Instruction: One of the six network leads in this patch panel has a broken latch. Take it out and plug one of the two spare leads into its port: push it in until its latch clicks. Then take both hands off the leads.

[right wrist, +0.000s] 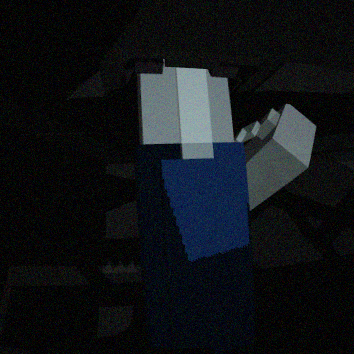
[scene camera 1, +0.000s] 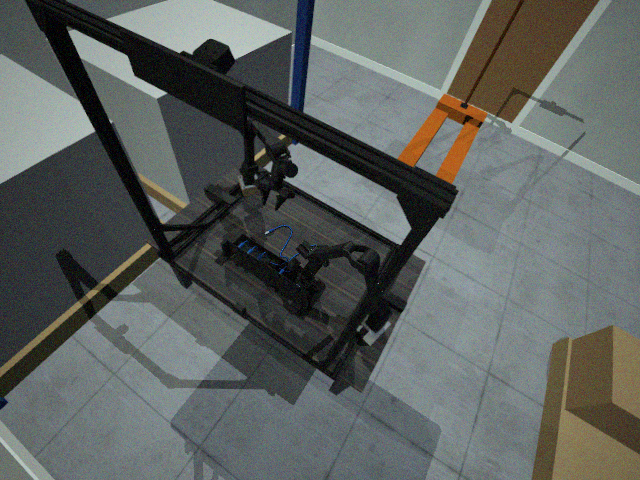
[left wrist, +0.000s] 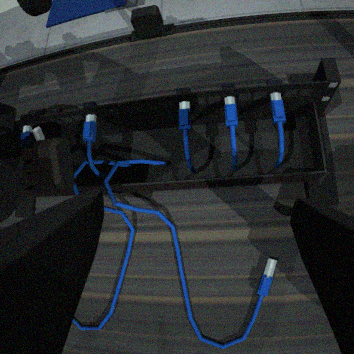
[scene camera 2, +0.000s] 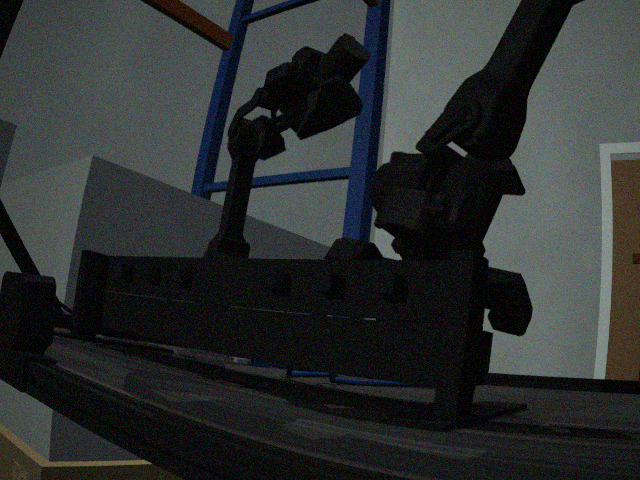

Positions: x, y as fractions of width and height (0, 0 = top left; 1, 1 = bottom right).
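Labels:
I can see my left gripper in scene camera 1 (0.42, 0.43). My left gripper also shows in the left wrist view (0.57, 0.58), and scene camera 2 has my left gripper too, in scene camera 2 (0.44, 0.31). In the right wrist view my left gripper is out of frame.

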